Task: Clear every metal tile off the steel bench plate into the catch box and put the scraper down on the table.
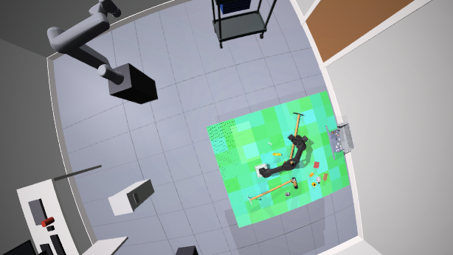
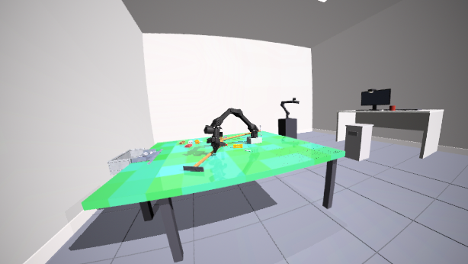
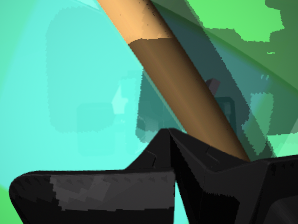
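Right now the long scraper is 30 mm ahead of my gripper tip, 10 mm to the left of it and 50 mm above it. The rest, counted from my gripper tip: red block (250 mm ahead, 390 mm to the right); red-handled tool (140 mm behind, 280 mm to the right, 10 mm below); yellow piece (230 mm behind, 110 mm to the right, 10 mm above).
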